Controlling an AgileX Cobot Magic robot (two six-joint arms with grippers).
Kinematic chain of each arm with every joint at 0, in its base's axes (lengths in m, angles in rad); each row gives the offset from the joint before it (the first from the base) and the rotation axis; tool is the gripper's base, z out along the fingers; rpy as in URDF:
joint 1: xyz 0 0 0.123 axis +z
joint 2: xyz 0 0 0 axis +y
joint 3: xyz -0.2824 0 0.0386 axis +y
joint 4: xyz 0.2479 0 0.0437 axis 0.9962 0 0.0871
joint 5: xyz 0 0 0 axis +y
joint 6: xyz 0.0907 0 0.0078 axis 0.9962 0 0.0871
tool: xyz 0 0 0 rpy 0 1.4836 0
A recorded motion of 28 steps. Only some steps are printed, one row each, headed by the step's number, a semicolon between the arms.
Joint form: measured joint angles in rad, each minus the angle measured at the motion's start. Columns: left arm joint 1, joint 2, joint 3, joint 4, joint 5, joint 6; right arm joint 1, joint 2, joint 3, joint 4, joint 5, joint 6.
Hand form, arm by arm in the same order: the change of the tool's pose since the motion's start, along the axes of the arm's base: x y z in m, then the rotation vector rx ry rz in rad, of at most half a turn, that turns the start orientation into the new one. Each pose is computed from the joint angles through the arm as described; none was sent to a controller.
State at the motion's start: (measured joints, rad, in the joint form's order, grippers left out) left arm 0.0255 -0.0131 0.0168 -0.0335 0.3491 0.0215; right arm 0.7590 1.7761 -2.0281 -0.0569 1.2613 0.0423
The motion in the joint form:
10: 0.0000 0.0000 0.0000 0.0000 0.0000 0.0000; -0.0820 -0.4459 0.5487 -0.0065 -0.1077 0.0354
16: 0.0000 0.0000 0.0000 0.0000 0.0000 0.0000; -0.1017 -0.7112 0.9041 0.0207 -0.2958 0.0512
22: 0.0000 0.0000 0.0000 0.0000 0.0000 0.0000; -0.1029 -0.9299 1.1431 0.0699 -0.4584 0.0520
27: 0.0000 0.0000 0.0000 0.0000 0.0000 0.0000; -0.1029 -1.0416 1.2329 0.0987 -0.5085 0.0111
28: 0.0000 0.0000 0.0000 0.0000 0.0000 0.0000; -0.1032 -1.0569 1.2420 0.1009 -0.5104 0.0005
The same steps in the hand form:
10: 0.0000 0.0000 0.0000 0.0000 0.0000 0.0000; -0.0695 -0.0962 -0.0089 0.0145 0.0038 -0.1057
16: 0.0000 0.0000 0.0000 0.0000 0.0000 0.0000; -0.1156 -0.1351 -0.0428 0.1058 -0.0473 -0.1225
22: 0.0000 0.0000 0.0000 0.0000 0.0000 0.0000; -0.1535 -0.1601 -0.0670 0.2366 -0.1220 -0.1142
27: 0.0000 0.0000 0.0000 0.0000 0.0000 0.0000; -0.1726 -0.1726 -0.0755 0.2827 -0.1763 -0.0828
28: 0.0000 0.0000 0.0000 0.0000 0.0000 0.0000; -0.1752 -0.1745 -0.0762 0.2836 -0.1860 -0.0754

